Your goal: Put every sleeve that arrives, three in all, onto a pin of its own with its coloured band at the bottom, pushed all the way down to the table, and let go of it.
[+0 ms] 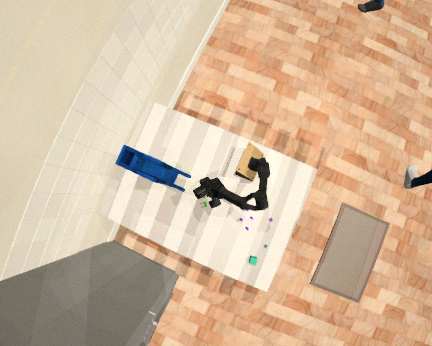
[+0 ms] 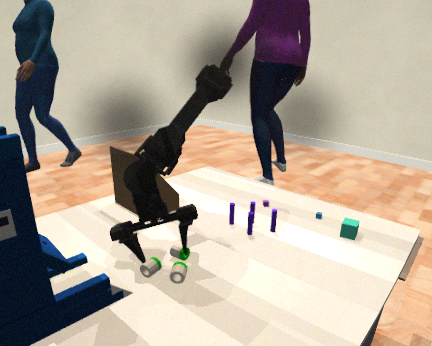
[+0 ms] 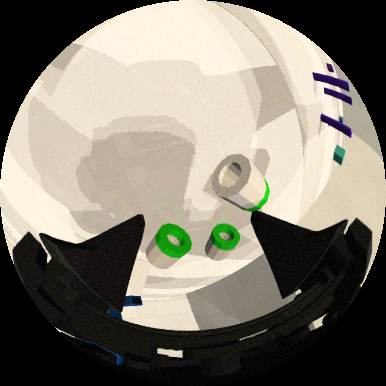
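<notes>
Three grey sleeves with green bands lie on their sides on the table. One sleeve [image 2: 149, 268] [image 3: 161, 256] is nearest the blue chute, another [image 2: 178, 275] [image 3: 216, 250] lies at the front, and the third [image 2: 176, 251] [image 3: 245, 187] lies behind with its band towards the pins. My gripper [image 2: 165, 257] [image 3: 198, 218] is wide open and empty, low above them; one fingertip is close by the third sleeve's band, contact unclear. Several bare purple pins stand upright, among them one pin [image 1: 241, 219] [image 2: 232, 214], another [image 1: 246, 228] [image 2: 273, 220] and a front one [image 2: 250, 225].
A blue chute [image 1: 150, 167] [image 2: 20, 280] ends near the sleeves. A brown board [image 1: 246, 162] [image 2: 124, 180] stands by the arm. Beyond the pins are a teal cube [image 1: 253, 260] [image 2: 349, 228] [image 3: 339, 154], a small blue cube [image 1: 265, 246] [image 2: 319, 215] and a small purple cube [image 1: 270, 219] [image 2: 266, 203].
</notes>
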